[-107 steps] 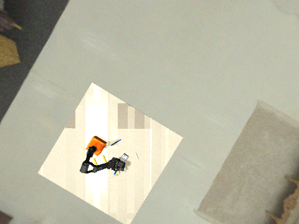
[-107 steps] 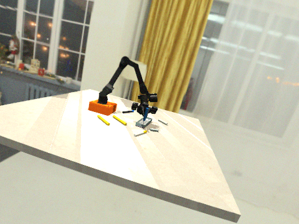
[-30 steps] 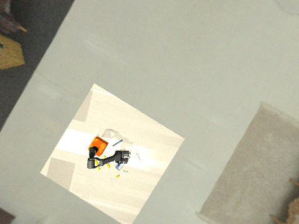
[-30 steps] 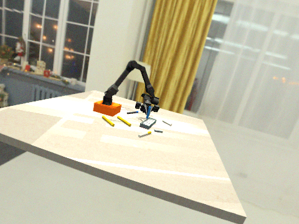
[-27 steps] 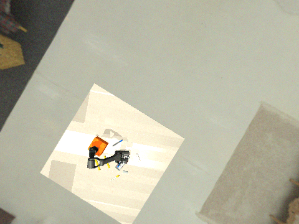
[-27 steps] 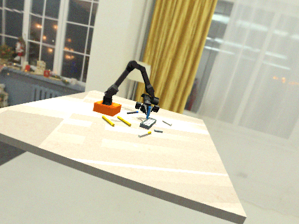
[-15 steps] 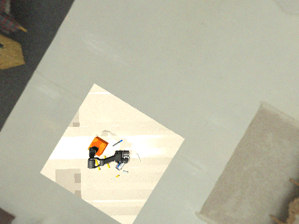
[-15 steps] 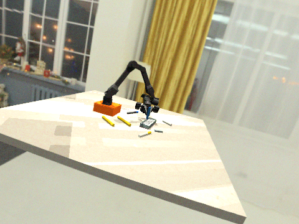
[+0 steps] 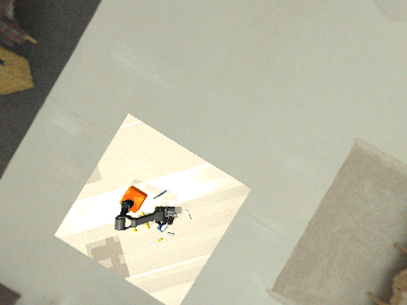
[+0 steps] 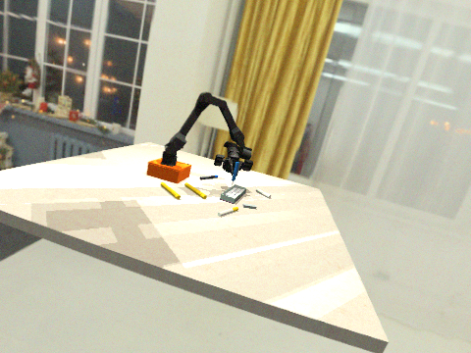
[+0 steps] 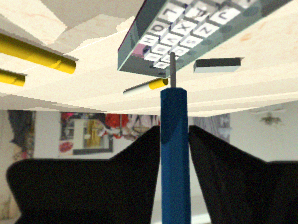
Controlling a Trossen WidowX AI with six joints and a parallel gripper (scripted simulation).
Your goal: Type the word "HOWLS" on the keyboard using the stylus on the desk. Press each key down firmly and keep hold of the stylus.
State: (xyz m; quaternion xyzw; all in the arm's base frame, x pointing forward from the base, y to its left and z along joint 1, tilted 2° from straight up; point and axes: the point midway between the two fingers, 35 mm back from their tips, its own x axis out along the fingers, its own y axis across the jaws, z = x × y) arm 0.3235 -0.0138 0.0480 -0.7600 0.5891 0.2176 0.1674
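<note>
My gripper tip is 100 mm short of the grey piece, 100 mm to the left of it and 100 mm above it. Also, from my gripper tip: dark pen: 120 mm behind, 210 mm to the left, 90 mm below; then blue stylus: 10 mm below; then yellow-tipped pen: 20 mm ahead, 210 mm to the right, 90 mm below.
</note>
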